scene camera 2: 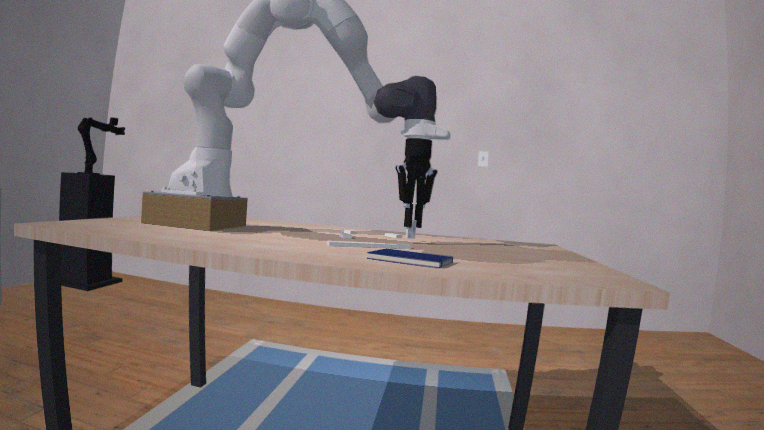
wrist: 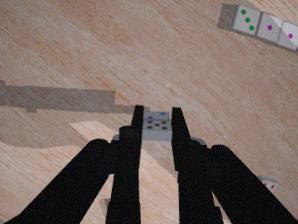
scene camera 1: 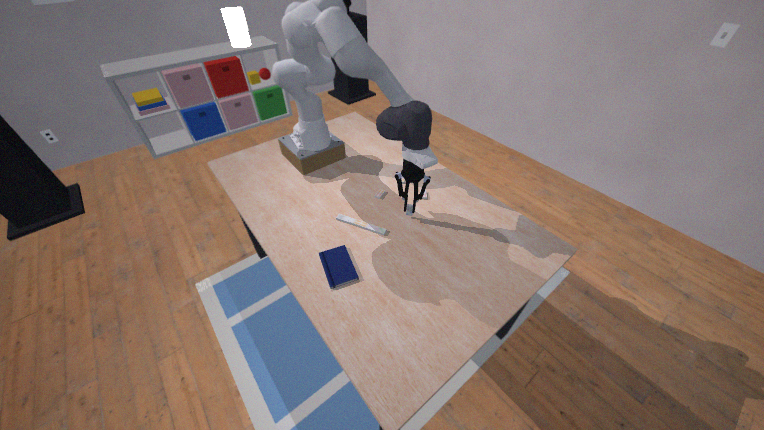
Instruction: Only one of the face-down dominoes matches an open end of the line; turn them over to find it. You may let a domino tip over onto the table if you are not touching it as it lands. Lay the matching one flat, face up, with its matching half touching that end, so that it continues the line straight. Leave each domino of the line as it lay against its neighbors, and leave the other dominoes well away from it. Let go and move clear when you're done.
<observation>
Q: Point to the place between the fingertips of my gripper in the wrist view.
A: At 157, 119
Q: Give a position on a domino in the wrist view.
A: At 157, 126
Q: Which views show my gripper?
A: Scene camera 2, the wrist view and scene camera 1: all of them.
</observation>
